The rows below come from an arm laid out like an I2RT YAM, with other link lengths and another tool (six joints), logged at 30 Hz.
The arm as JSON. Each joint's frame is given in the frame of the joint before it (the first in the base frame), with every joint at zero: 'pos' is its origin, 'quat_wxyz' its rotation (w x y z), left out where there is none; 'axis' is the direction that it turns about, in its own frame. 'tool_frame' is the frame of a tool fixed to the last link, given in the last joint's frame.
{
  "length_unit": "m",
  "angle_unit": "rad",
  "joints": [
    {
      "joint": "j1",
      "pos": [
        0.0,
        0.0,
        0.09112
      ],
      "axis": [
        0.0,
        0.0,
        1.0
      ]
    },
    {
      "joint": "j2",
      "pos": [
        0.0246,
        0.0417,
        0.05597
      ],
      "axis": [
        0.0,
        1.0,
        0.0
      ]
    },
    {
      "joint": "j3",
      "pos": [
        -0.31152,
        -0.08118,
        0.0
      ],
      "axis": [
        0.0,
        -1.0,
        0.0
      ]
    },
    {
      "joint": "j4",
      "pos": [
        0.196,
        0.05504,
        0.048
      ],
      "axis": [
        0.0,
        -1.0,
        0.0
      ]
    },
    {
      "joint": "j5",
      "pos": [
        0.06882,
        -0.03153,
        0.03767
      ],
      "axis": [
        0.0,
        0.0,
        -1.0
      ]
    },
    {
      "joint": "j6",
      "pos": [
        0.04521,
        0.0,
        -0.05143
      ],
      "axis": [
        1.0,
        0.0,
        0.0
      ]
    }
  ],
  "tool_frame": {
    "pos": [
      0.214,
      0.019,
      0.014
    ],
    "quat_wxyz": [
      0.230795,
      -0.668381,
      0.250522,
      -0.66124
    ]
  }
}
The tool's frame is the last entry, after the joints.
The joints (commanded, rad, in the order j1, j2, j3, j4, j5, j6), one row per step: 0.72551 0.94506 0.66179 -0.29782 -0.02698 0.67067; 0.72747 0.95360 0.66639 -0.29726 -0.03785 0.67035; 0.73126 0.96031 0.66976 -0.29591 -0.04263 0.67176; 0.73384 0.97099 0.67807 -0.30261 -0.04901 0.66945; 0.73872 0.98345 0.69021 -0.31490 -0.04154 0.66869; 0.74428 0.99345 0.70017 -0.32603 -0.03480 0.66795; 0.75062 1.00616 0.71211 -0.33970 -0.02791 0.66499; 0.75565 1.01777 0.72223 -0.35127 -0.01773 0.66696; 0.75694 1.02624 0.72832 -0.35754 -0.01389 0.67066; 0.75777 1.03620 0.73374 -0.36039 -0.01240 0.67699; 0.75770 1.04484 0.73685 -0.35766 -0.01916 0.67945; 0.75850 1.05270 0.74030 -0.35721 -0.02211 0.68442; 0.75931 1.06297 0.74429 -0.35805 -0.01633 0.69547; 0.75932 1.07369 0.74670 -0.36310 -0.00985 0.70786; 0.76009 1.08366 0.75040 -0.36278 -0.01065 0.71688; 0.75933 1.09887 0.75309 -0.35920 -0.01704 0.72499; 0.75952 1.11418 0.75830 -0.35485 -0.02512 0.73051; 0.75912 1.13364 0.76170 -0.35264 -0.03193 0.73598
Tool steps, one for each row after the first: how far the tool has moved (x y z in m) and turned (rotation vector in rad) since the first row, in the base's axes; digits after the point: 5 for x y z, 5 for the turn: -0.00124 0.00352 -0.00010 0.00203 0.00632 0.01121; -0.00192 0.00618 -0.00007 0.00352 0.01038 0.01821; -0.00286 0.00875 -0.00112 -0.00124 0.01820 0.02733; -0.00186 0.00923 -0.00256 -0.01319 0.02442 0.02638; -0.00144 0.00975 -0.00397 -0.02396 0.02975 0.02676; -0.00115 0.01051 -0.00596 -0.03839 0.03606 0.02911; 0.00007 0.01025 -0.00792 -0.05046 0.04280 0.02470; 0.00097 0.01020 -0.00933 -0.05582 0.04973 0.02075; 0.00203 0.01085 -0.01058 -0.05779 0.05811 0.01671; 0.00209 0.01321 -0.01102 -0.05537 0.06423 0.02069; 0.00239 0.01476 -0.01169 -0.05393 0.07110 0.02097; 0.00441 0.01463 -0.01324 -0.05486 0.08019 0.01057; 0.00591 0.01336 -0.01676 -0.05958 0.09417 -0.00210; 0.00679 0.01454 -0.01805 -0.05815 0.10381 -0.00613; 0.00748 0.01687 -0.02061 -0.05689 0.11751 -0.00677; 0.00812 0.02028 -0.02190 -0.05428 0.12819 -0.00356; 0.00864 0.02284 -0.02593 -0.05780 0.14423 -0.00221
